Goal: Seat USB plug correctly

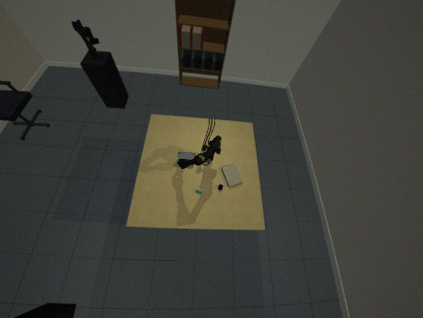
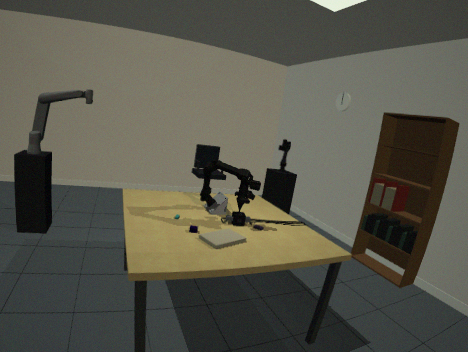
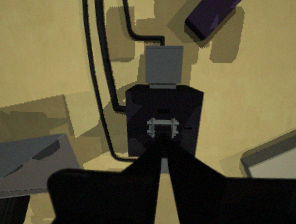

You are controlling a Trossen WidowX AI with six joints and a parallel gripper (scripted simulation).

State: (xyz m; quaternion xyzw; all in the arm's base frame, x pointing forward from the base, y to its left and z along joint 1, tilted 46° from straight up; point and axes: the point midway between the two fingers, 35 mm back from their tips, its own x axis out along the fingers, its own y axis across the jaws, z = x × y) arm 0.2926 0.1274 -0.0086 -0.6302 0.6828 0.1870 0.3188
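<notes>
The USB plug lies 20 mm below my gripper tip. Round my gripper tip: cyan piece: 390 mm to the right, 110 mm behind, 100 mm below; flat slab: 240 mm ahead, 200 mm to the right, 90 mm below; blue block: 340 mm to the right, 120 mm ahead, 90 mm below.
</notes>
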